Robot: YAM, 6 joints.
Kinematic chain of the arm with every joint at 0, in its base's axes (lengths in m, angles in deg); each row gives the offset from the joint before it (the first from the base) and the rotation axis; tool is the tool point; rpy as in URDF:
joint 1: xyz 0 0 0.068 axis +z
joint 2: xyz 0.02 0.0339 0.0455 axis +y
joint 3: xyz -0.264 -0.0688 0 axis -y
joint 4: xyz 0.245 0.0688 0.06 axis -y
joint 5: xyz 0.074 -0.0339 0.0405 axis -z
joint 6: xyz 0.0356 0 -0.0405 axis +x
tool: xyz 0 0 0 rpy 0 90 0
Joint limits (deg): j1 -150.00..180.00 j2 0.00..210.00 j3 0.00..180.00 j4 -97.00..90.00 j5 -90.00..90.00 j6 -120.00..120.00
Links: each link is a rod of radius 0.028 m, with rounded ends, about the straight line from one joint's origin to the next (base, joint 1, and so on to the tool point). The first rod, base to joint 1, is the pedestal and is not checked.
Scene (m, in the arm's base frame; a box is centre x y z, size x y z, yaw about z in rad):
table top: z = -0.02
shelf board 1: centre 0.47 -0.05 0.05 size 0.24 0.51 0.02 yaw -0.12
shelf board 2: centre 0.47 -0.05 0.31 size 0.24 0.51 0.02 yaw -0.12
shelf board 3: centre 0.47 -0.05 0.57 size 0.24 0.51 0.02 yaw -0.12
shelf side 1: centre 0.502 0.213 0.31 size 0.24 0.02 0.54 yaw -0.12
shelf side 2: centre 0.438 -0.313 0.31 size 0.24 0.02 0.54 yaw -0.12
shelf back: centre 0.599 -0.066 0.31 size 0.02 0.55 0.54 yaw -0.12
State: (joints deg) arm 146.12 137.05 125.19 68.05 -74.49 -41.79
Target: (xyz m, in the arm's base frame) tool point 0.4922 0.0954 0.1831
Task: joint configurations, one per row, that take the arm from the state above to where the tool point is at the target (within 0.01 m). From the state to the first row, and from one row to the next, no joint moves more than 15 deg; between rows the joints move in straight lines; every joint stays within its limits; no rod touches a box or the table.
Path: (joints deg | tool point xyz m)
1: 131.89 133.09 114.88 69.73 -76.21 -41.79 | -0.3617 0.3515 0.3513
2: 117.67 129.12 104.56 71.41 -77.94 -41.79 | -0.2584 0.4178 0.3305
3: 103.44 125.16 94.25 73.09 -79.66 -41.79 | -0.1439 0.4515 0.3089
4: 89.22 121.20 83.93 74.76 -81.38 -41.79 | -0.0291 0.4514 0.2870
5: 74.99 117.23 73.62 76.44 -83.11 -41.79 | 0.0760 0.4200 0.2651
6: 60.76 113.27 63.30 78.12 -84.83 -41.79 | 0.1624 0.3628 0.2434
7: 46.54 109.31 52.99 79.80 -86.55 -41.79 | 0.2238 0.2879 0.2224
8: 32.31 105.34 42.67 81.48 -88.28 -41.79 | 0.2571 0.2047 0.2022
9: 18.09 101.38 32.36 83.16 -90.00 -41.79 | 0.2623 0.1231 0.1831
10: 15.30 110.71 47.09 80.71 -87.61 -41.79 | 0.3264 0.1262 0.1898
11: 12.52 120.03 61.82 78.26 -85.23 -41.79 | 0.3872 0.1223 0.1918
12: 9.74 129.36 76.56 75.82 -82.84 -41.79 | 0.4430 0.1119 0.1894
13: 6.95 138.68 91.29 73.37 -80.45 -41.79 | 0.4922 0.0954 0.1831

